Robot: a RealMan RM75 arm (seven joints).
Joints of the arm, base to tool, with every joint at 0 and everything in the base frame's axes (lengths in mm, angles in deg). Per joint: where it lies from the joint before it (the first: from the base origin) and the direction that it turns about. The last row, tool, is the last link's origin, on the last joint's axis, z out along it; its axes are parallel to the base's.
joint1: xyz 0.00 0.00 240.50 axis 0 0 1
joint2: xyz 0.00 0.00 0.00 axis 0 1 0
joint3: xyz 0.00 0.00 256.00 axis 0 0 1
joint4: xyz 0.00 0.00 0.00 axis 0 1 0
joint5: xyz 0.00 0.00 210.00 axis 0 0 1
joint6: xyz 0.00 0.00 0.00 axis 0 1 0
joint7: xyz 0.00 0.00 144.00 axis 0 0 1
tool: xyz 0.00 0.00 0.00
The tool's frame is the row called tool.
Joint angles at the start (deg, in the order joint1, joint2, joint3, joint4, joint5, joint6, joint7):
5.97 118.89 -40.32 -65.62 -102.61 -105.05 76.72
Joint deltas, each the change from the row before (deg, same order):
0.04 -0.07 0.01 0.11 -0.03 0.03 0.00
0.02 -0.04 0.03 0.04 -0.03 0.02 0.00
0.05 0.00 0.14 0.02 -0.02 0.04 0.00
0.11 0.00 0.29 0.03 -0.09 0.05 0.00
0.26 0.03 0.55 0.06 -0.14 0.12 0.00
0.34 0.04 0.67 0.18 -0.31 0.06 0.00
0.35 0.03 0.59 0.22 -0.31 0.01 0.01
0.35 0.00 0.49 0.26 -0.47 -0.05 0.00
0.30 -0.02 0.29 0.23 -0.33 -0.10 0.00
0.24 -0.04 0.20 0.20 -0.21 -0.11 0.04
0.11 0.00 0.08 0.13 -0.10 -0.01 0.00
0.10 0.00 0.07 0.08 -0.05 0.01 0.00
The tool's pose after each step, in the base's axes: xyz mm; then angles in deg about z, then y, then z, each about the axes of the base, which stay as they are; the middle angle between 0 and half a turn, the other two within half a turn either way. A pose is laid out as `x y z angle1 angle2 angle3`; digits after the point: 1 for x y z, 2 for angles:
299.7 229.6 88.9 -33.39 142.30 129.61
299.9 229.7 89.1 -33.45 142.31 129.52
300.1 230.0 89.4 -33.58 142.21 129.36
300.4 230.5 90.1 -33.85 142.06 129.04
300.7 231.8 91.3 -34.31 141.71 128.50
301.3 233.1 92.3 -34.64 141.42 128.00
301.7 234.3 92.9 -34.80 141.20 127.68
302.3 235.2 93.0 -34.83 141.24 127.46
302.4 236.0 92.9 -34.69 141.33 127.52
302.4 236.7 92.9 -34.49 141.39 127.66
302.5 237.0 92.6 -34.38 141.41 127.72
302.4 237.4 92.6 -34.34 141.39 127.75

